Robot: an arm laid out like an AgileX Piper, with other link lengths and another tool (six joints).
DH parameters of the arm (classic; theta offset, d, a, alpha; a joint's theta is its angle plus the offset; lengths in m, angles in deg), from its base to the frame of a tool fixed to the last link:
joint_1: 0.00 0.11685 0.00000 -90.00
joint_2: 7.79 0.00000 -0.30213 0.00
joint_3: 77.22 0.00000 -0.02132 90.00
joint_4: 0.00 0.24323 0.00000 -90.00
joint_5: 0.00 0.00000 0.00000 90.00
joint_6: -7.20 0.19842 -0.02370 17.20
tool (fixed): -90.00 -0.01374 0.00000 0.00
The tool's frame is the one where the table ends.
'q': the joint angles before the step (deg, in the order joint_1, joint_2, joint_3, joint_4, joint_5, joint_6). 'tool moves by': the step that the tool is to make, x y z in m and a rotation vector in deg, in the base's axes. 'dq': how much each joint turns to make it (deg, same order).
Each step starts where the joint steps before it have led.
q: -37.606 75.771 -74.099 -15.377 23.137 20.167
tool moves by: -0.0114 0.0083 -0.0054 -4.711 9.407 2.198
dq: -0.009 -1.884 0.008 0.016 5.463 -10.333
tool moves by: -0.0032 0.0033 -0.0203 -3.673 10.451 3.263
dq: 0.010 0.014 0.946 -0.146 3.841 -10.262
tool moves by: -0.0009 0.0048 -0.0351 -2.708 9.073 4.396
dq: 0.005 0.016 4.778 -0.121 -0.520 -8.759
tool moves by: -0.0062 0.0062 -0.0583 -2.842 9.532 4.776
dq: -0.008 -0.016 10.146 -4.078 -5.292 -5.067
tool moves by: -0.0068 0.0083 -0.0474 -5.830 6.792 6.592
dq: -0.243 0.023 10.424 -9.821 -9.552 -0.556
